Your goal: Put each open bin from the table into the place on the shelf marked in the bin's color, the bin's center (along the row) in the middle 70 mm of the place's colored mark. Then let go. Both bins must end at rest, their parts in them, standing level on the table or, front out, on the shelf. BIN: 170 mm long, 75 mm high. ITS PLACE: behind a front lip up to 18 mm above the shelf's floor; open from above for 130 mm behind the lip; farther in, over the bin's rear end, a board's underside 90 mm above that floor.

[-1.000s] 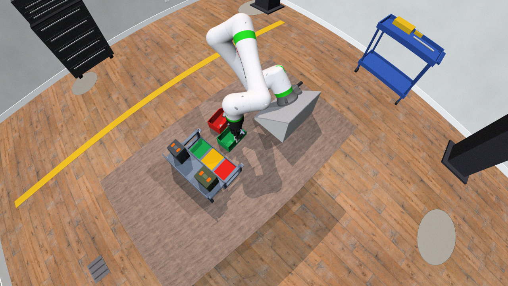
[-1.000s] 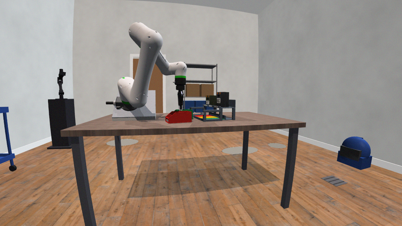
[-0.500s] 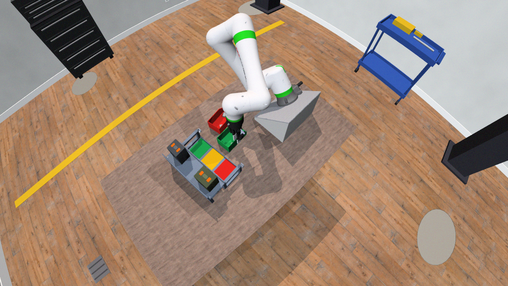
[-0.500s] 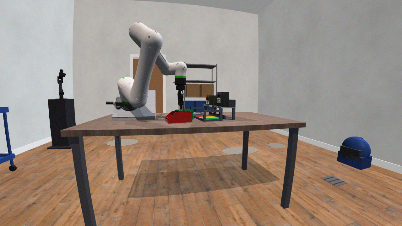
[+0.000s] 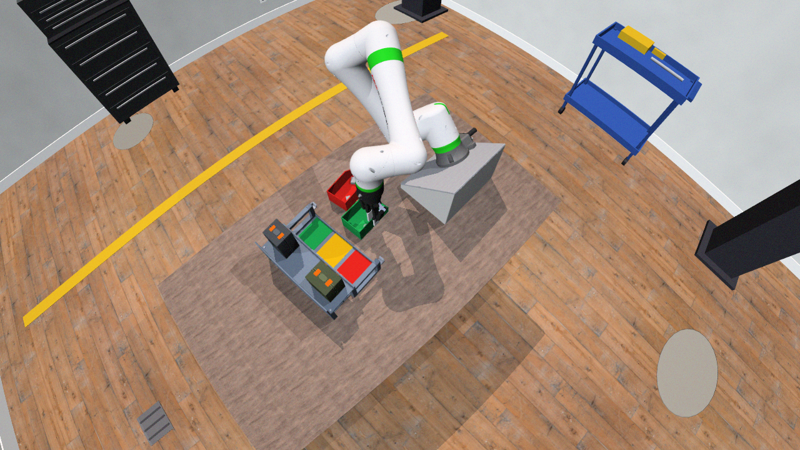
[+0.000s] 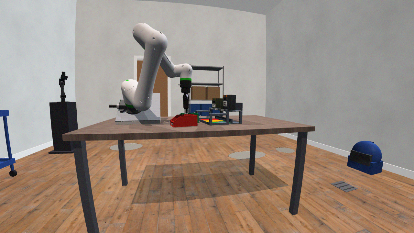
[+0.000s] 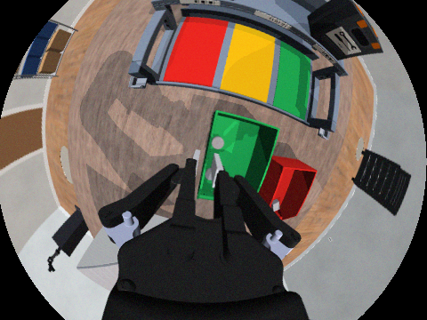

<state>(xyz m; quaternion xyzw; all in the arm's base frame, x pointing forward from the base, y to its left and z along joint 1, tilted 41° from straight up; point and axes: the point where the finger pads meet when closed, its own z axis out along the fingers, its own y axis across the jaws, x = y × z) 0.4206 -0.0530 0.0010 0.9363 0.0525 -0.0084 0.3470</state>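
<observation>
The green bin lies 50 mm to the right of my hand and 40 mm below it. Also, from my hand: red bin: 40 mm behind, 190 mm to the right, 40 mm below.
</observation>
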